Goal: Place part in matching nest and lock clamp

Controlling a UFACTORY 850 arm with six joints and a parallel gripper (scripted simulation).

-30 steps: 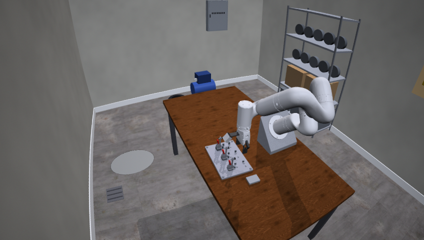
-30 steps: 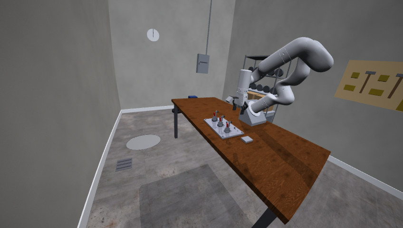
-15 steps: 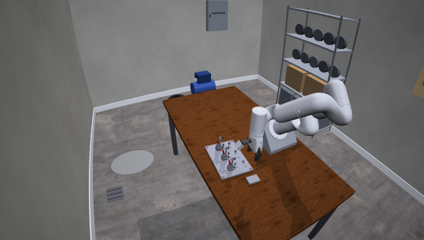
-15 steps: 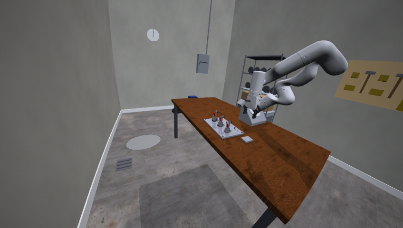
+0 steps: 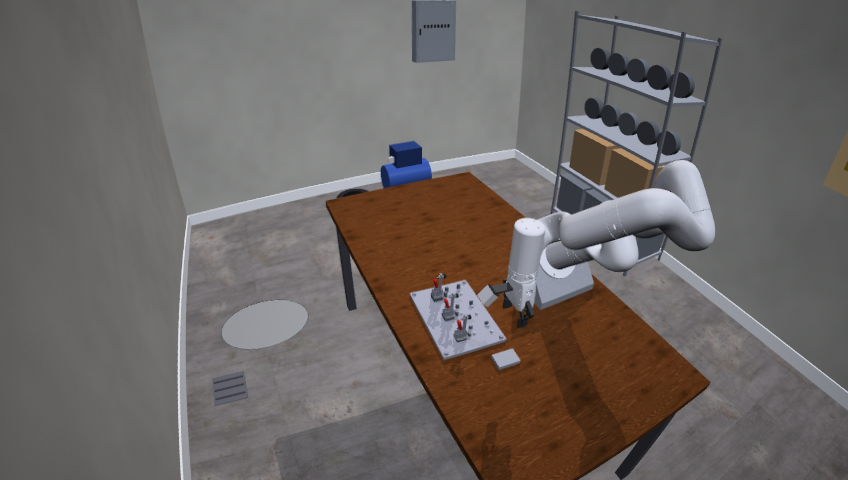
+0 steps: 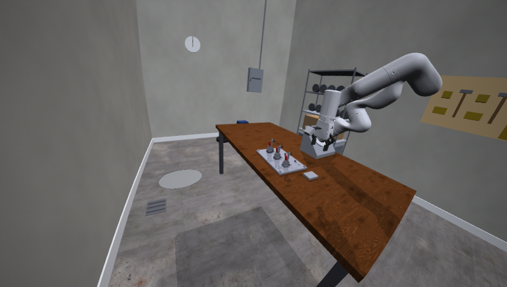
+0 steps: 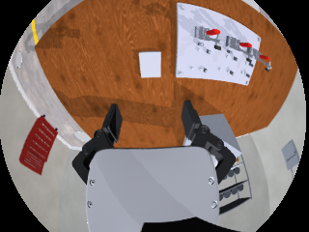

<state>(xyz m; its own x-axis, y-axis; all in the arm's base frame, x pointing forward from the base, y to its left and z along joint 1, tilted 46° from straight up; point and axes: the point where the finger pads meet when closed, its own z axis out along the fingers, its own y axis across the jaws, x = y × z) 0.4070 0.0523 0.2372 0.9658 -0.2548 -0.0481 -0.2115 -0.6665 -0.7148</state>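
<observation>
Now: hand 210 mm above the flat grey part. The rest, counted from my hand: grey fixture plate (260 mm to the right, 210 mm below, 20 mm ahead).
</observation>
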